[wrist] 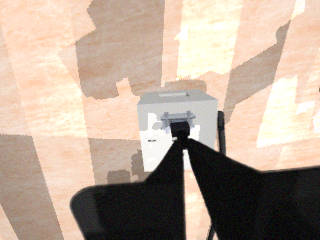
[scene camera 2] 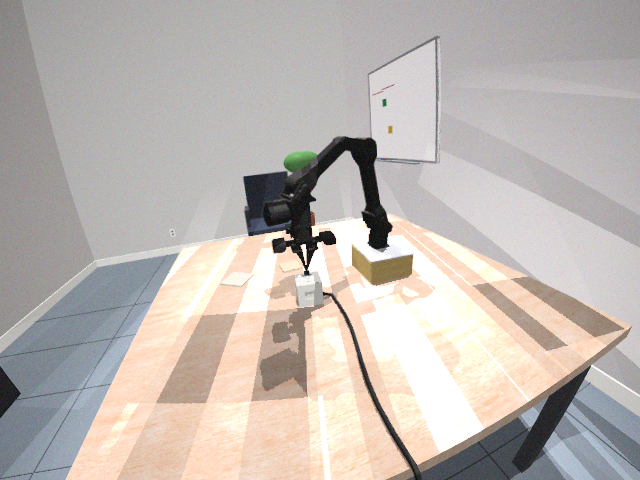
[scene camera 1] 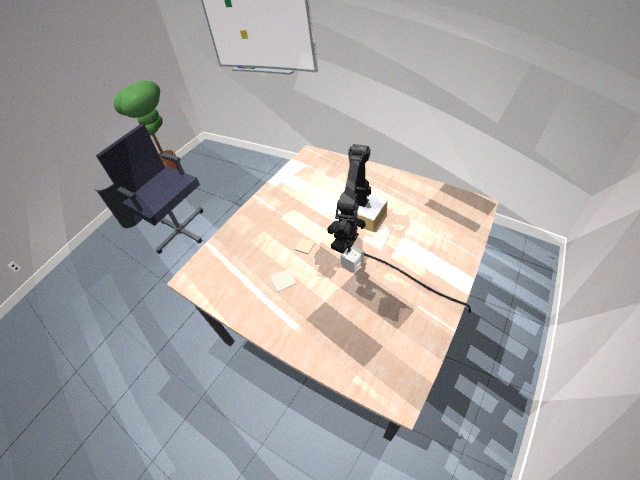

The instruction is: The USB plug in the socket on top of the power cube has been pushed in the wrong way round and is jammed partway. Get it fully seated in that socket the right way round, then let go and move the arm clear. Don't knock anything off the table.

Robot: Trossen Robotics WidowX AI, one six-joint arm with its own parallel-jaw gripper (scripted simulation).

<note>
In view: my gripper (scene camera 2: pixel 306 267) and a white power cube (scene camera 1: pixel 353 261).
My gripper also shows in the wrist view (wrist: pixel 183 144).
</note>
